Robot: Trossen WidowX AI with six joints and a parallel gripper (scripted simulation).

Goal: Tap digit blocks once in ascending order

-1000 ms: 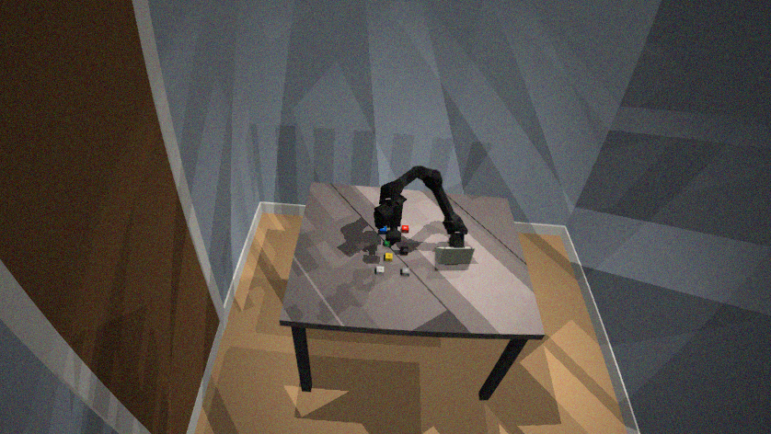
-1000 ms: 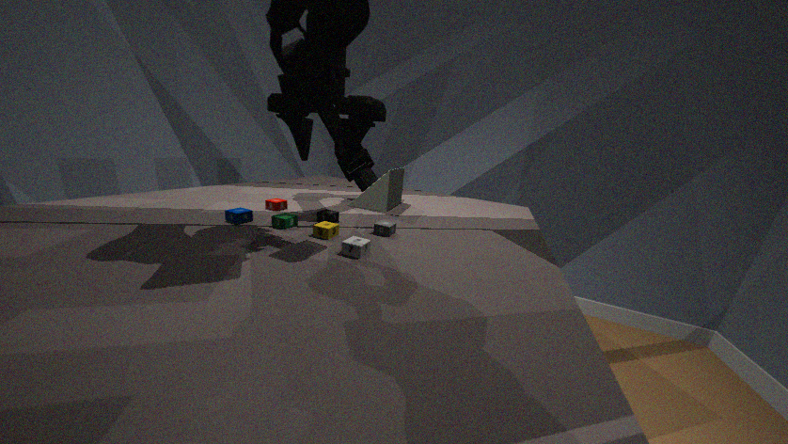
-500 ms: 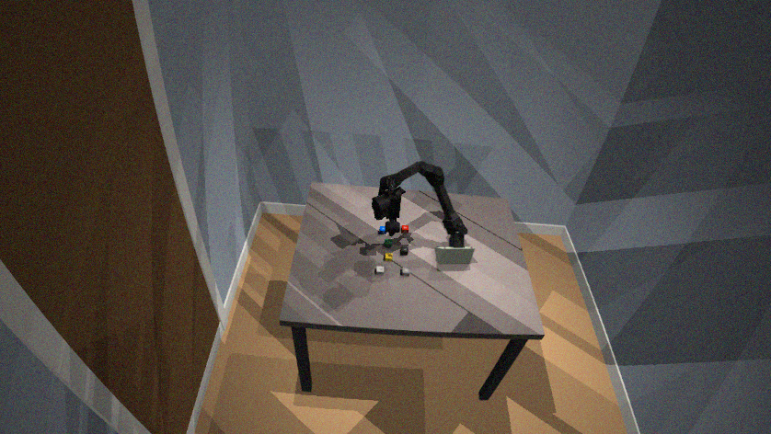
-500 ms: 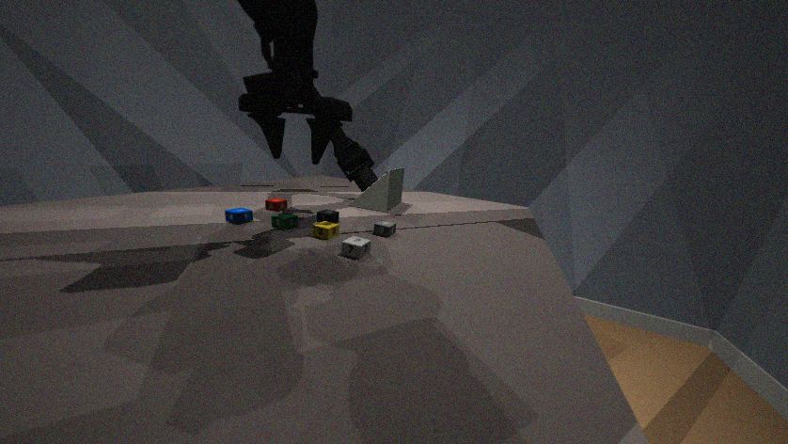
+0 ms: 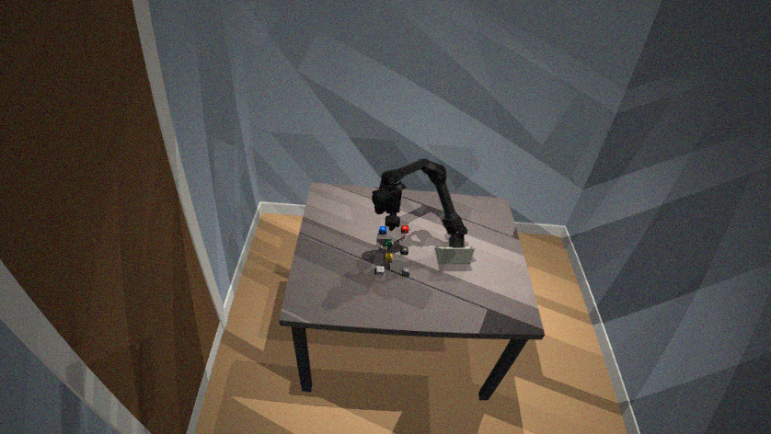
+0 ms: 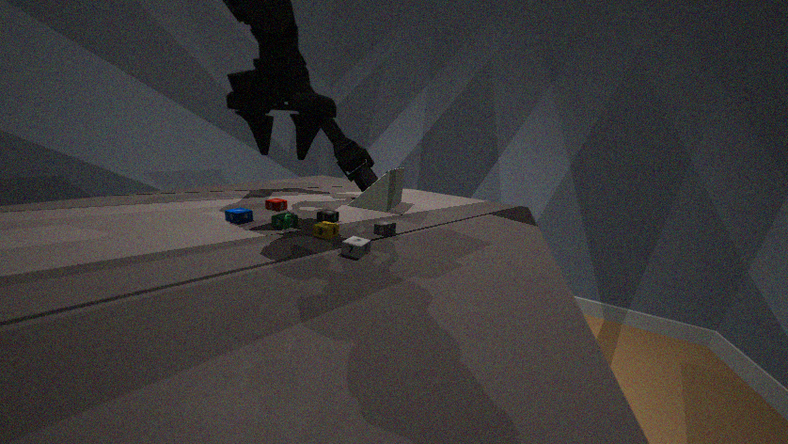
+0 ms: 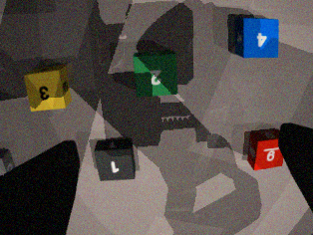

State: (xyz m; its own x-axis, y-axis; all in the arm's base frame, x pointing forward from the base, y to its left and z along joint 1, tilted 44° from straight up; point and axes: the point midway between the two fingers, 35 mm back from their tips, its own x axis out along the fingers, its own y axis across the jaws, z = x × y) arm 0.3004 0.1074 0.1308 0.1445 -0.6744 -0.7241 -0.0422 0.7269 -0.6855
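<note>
The grey block lies 17 cm to the left of my gripper tip, 11 cm below it and 9 cm behind it. Also, from my gripper tip: green block: 11 cm below, 1 cm to the left; then black block: 11 cm below, 8 cm behind, 4 cm to the left; then blue block: 11 cm below, 8 cm to the right, 3 cm ahead.
</note>
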